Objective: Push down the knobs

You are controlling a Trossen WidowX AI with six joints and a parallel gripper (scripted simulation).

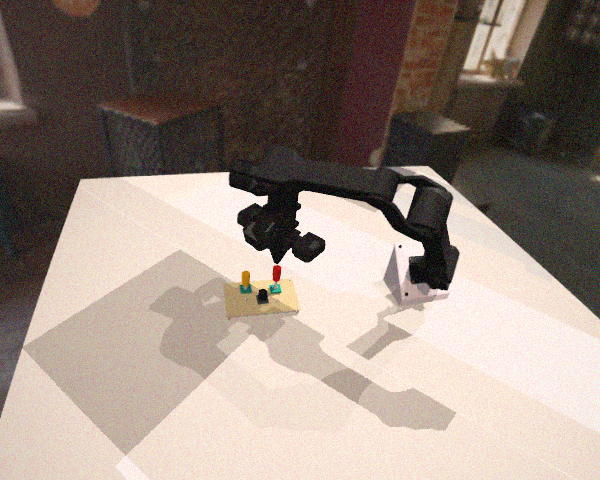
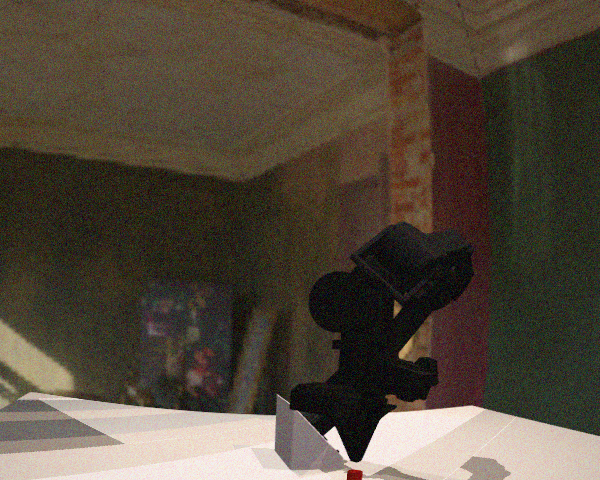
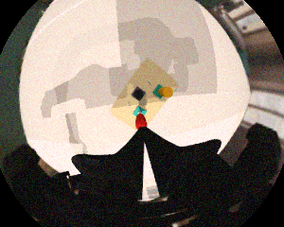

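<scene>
My gripper tip is 3 cm above the red knob. Also, from my gripper tip: orange knob 6 cm ahead, 1 cm to the right, 5 cm below.
</scene>
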